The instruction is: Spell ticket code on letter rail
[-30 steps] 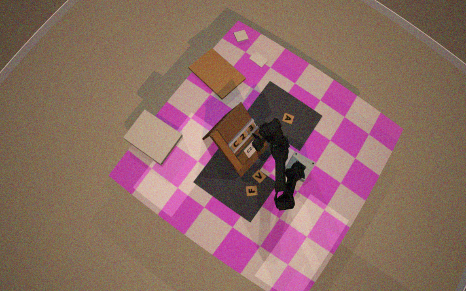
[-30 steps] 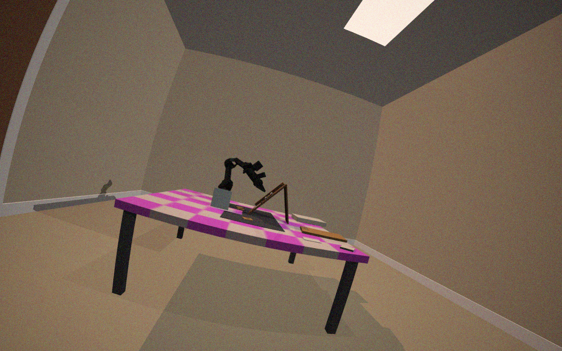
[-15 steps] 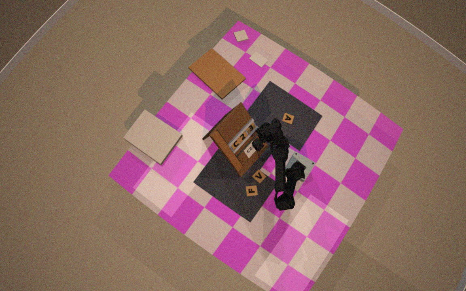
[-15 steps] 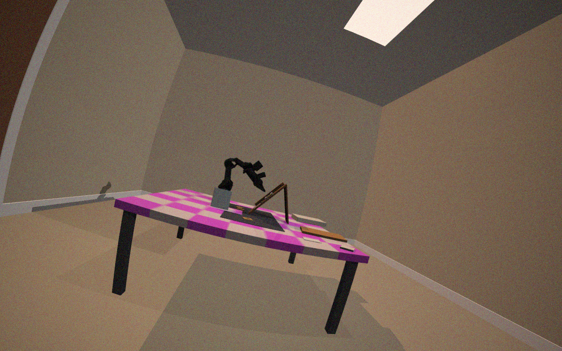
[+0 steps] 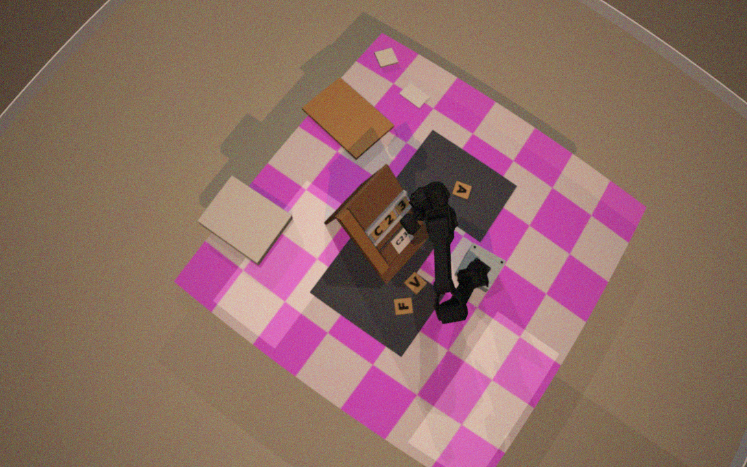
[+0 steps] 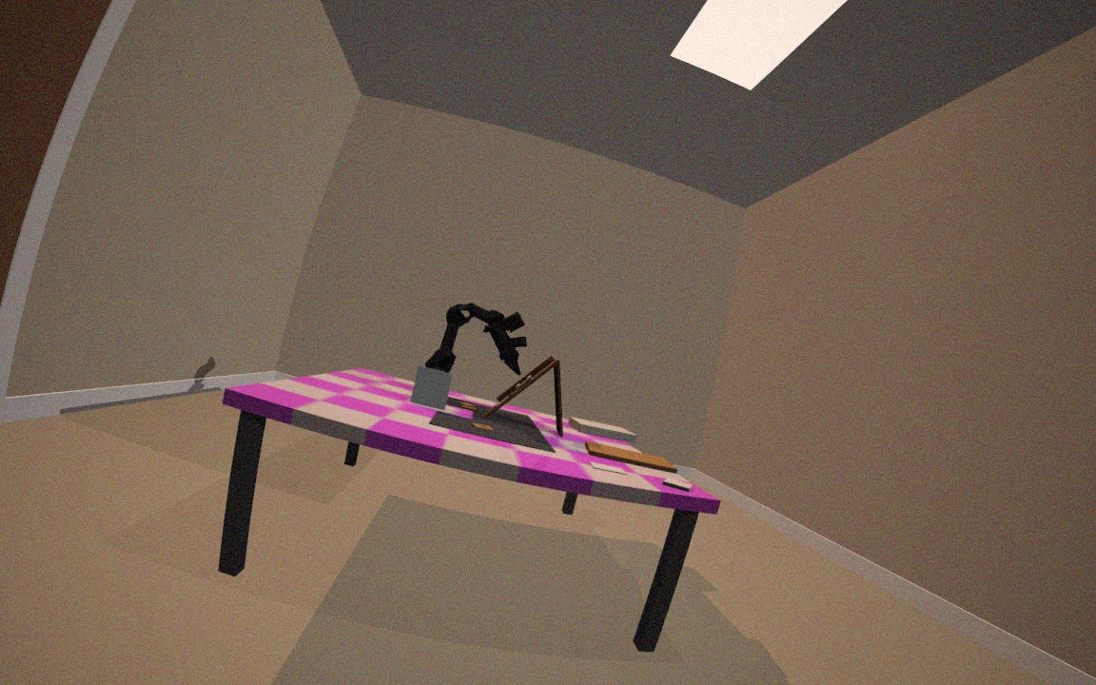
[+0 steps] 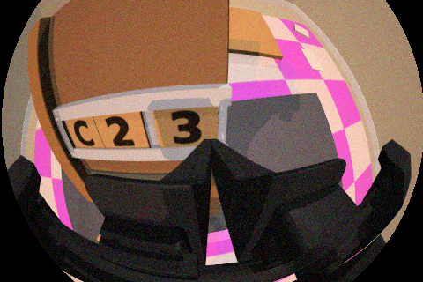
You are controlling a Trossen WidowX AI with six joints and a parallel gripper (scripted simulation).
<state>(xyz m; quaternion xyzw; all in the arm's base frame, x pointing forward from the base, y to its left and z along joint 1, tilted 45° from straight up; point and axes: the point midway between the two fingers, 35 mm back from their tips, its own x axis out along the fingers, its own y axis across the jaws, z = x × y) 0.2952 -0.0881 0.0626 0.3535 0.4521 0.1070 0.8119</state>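
Right now my gripper tip is 30 mm short of the 3 tile, 10 mm to the right of it and 30 mm above it. Round my gripper tip: c tile (40 mm ahead, 130 mm to the left, 30 mm below); then 2 tile (30 mm ahead, 80 mm to the left, 30 mm below); then white ticket (30 mm behind, 80 mm to the left, 110 mm below).
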